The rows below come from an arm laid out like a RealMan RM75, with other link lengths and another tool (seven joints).
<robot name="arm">
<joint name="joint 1" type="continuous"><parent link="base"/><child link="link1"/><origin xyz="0 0 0.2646"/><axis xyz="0 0 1"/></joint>
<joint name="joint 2" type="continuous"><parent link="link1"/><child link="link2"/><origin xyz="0 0 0"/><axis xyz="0 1 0"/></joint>
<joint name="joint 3" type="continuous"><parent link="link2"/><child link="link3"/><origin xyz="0 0 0.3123"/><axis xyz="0 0 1"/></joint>
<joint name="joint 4" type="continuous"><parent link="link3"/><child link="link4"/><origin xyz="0 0 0"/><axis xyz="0 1 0"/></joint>
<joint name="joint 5" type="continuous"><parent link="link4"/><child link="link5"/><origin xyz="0 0 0.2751"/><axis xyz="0 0 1"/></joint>
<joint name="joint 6" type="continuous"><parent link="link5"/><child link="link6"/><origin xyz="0 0 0"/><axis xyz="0 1 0"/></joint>
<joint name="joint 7" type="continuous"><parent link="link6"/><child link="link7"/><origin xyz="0 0 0.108"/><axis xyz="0 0 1"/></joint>
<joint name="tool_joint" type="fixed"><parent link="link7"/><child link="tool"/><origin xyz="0.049 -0.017 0.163" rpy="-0.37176 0 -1.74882"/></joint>
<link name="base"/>
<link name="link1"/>
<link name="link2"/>
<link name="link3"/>
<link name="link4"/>
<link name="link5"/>
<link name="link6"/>
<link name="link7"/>
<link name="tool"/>
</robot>
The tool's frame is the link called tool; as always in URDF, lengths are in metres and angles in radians. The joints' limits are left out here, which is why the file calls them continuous.
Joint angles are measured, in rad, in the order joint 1, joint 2, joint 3, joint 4, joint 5, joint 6, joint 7. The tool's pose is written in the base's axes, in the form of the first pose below.
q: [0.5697, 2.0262, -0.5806, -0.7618, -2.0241, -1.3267, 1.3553]
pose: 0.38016, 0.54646, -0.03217, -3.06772, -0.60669, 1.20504
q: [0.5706, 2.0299, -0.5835, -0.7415, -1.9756, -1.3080, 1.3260]
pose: 0.37429, 0.55233, -0.03346, -3.02403, -0.62523, 1.19190
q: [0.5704, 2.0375, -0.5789, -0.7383, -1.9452, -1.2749, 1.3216]
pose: 0.37355, 0.55952, -0.03030, -2.98247, -0.65353, 1.15170
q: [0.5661, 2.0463, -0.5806, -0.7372, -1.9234, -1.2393, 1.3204]
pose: 0.37640, 0.56395, -0.02934, -2.95331, -0.67654, 1.11172
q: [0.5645, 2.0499, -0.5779, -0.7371, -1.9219, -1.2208, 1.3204]
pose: 0.38007, 0.56566, -0.02841, -2.94674, -0.68904, 1.09310
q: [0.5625, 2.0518, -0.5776, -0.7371, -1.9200, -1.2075, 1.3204]
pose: 0.38304, 0.56664, -0.02757, -2.94290, -0.69799, 1.08027
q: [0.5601, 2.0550, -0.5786, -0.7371, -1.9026, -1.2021, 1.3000]
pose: 0.38161, 0.56851, -0.02618, -2.93407, -0.71237, 1.08483
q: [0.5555, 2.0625, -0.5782, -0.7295, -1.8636, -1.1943, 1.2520]
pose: 0.37854, 0.57116, -0.02559, -2.91103, -0.73794, 1.09140
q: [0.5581, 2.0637, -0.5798, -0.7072, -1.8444, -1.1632, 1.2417]
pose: 0.38265, 0.57439, -0.02803, -2.88887, -0.74810, 1.05602
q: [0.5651, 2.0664, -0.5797, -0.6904, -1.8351, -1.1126, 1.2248]
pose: 0.38958, 0.58110, -0.02775, -2.88405, -0.77791, 1.02656
